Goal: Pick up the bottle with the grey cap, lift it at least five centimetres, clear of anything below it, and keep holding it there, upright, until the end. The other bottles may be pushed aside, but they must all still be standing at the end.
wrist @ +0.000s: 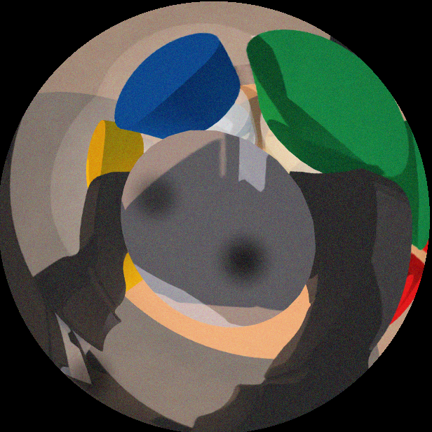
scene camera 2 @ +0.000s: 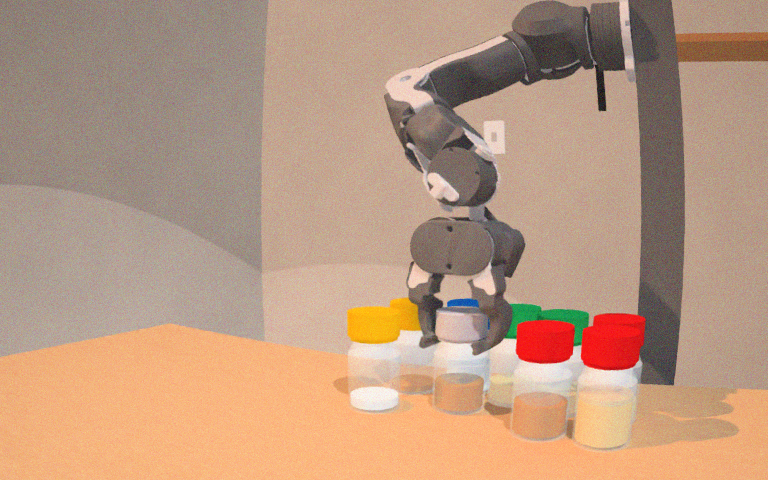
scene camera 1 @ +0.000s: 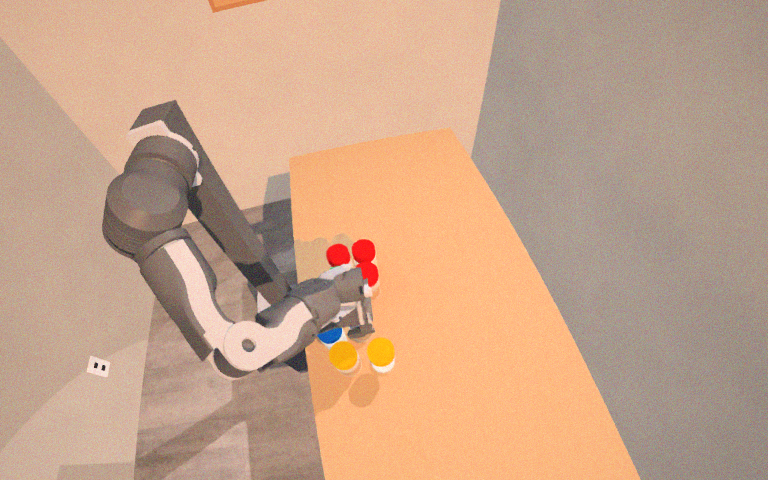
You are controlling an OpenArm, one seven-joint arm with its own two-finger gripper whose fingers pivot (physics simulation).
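Observation:
The bottle with the grey cap point(scene camera 2: 461, 323) point(wrist: 215, 225) stands upright on the table point(scene camera 1: 453, 283) point(scene camera 2: 169, 407), with brown contents low in its clear body. Its cap fills the middle of the wrist view. My gripper point(scene camera 2: 455, 344) point(wrist: 226, 227) points down over it and is shut on it, one finger on each side of the cap, with the tips just below the cap in scene camera 2. The fingertips are hidden behind the cap in the wrist view. In scene camera 1 the arm hides most of this bottle.
Yellow-capped bottles point(scene camera 2: 373, 324) point(scene camera 1: 381, 351) stand to one side. A blue-capped bottle point(wrist: 175, 85) point(scene camera 1: 330, 335) and green-capped bottles point(wrist: 335, 100) point(scene camera 2: 564, 319) stand close behind. Red-capped bottles point(scene camera 2: 544, 341) point(scene camera 1: 363, 250) stand on the other side. All the bottles in view are upright.

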